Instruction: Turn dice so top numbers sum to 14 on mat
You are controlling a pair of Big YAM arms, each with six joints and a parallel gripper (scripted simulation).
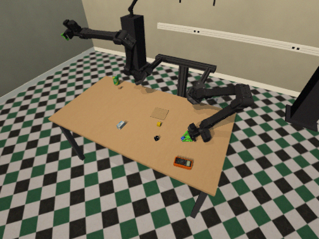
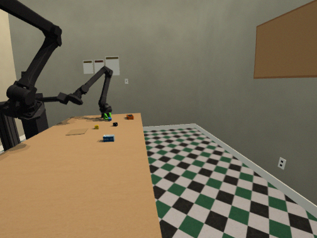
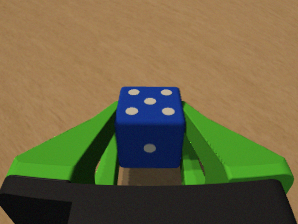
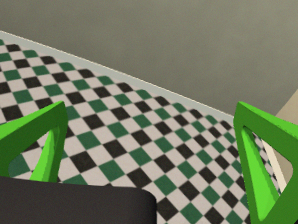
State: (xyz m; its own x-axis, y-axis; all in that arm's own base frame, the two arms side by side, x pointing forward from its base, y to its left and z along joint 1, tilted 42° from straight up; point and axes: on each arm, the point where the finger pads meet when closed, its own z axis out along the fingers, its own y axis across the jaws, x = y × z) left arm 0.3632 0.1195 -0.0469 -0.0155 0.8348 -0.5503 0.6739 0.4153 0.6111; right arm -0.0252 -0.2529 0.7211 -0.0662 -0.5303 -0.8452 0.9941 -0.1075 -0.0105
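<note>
The blue die lies right at my left hand. From my left hand the other things lie so: black die 100 mm ahead, 190 mm to the right; tan mat 190 mm behind, 330 mm to the right, 20 mm below; yellow die 50 mm behind, 250 mm to the right.
</note>
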